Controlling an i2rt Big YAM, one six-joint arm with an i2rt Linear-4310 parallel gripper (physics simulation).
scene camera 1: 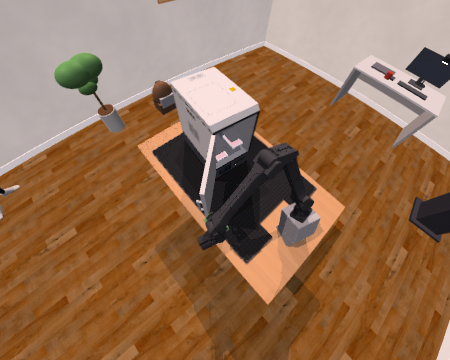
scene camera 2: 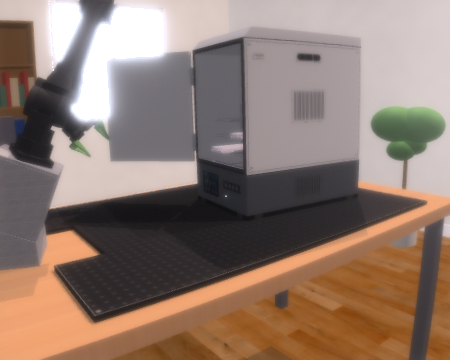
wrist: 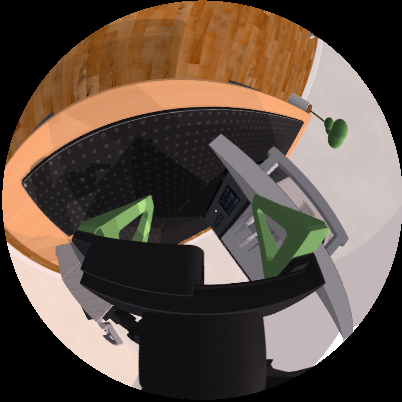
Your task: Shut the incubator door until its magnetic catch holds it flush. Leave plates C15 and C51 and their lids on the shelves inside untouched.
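Places are measured from the arm's base along level axes (x ahead, y left, z up), in centimetres.
Where they show: gripper, fingertip midpoint: (scene camera 2: pixel 100 148) (wrist: pixel 202 199); arm's base at its link origin: (scene camera 1: pixel 300 213) (scene camera 2: pixel 29 158) (wrist: pixel 112 308).
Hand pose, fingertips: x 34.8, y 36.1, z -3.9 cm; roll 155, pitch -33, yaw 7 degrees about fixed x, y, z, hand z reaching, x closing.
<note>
Each offset is from my fingertips to the top centre of the thing. "spot": to the spot under its first point. Level surfaces: height alone.
The white incubator (scene camera 1: pixel 190 125) (scene camera 2: pixel 280 130) stands on the dark mat. Its door (scene camera 1: pixel 208 172) (scene camera 2: pixel 152 110) (wrist: pixel 240 162) stands wide open, swung out from the hinge side. The door handle @(spot: dx +10.5, dy +2.9, dz +6.2 cm) (wrist: pixel 315 187) is on the outer face. Two pale pink plates @(dx +32.3, dy -35.6, dz -0.2 cm) (scene camera 1: pixel 221 156) @(dx +29.8, dy -47.8, dz +5.1 cm) (scene camera 1: pixel 236 144) lie on the shelves inside; I cannot tell which is C15 or C51. My gripper (scene camera 1: pixel 217 223) (scene camera 2: pixel 99 147) (wrist: pixel 202 199) is open and empty near the door's free edge. In the wrist view the right finger overlaps the door; contact cannot be told.
The black perforated mat @(dz -19.4 cm) (scene camera 1: pixel 170 155) (scene camera 2: pixel 150 260) lies on the wooden table @(dz -20.7 cm) (scene camera 1: pixel 325 202) (scene camera 2: pixel 210 295). The arm's grey pedestal (scene camera 1: pixel 300 227) (scene camera 2: pixel 20 215) stands at the table end away from the incubator. A potted plant (scene camera 1: pixel 80 72) and a desk (scene camera 1: pixel 395 90) stand away from the table.
</note>
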